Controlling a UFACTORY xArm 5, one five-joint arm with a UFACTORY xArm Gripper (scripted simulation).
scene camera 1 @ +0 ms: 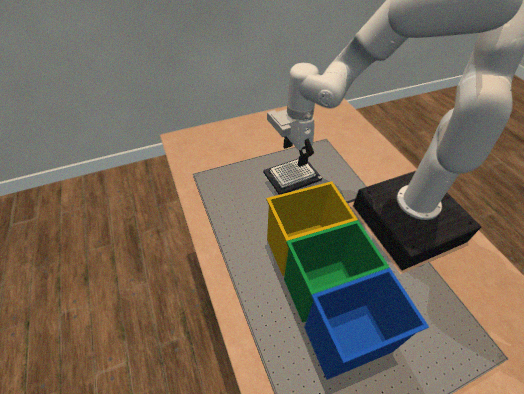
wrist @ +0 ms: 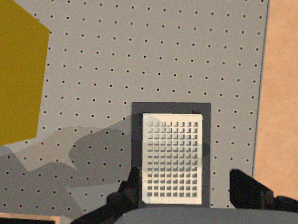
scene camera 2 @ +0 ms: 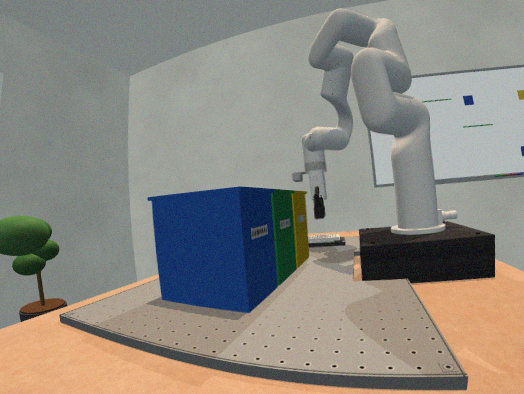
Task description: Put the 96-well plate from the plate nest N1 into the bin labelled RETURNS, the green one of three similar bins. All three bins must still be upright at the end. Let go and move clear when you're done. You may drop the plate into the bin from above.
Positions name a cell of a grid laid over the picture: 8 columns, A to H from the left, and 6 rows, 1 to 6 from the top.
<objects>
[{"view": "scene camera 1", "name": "my gripper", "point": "E3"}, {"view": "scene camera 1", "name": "white 96-well plate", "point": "E3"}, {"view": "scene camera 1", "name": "yellow bin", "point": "E4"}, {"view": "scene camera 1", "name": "green bin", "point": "F4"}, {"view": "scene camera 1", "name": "blue bin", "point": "F5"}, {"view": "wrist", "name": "my gripper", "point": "E5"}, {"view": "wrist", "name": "white 96-well plate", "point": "E5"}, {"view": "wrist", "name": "nest frame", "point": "E3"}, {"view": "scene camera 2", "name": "yellow bin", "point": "E4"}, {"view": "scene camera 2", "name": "green bin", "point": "E4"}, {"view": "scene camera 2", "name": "blue bin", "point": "D4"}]
</objects>
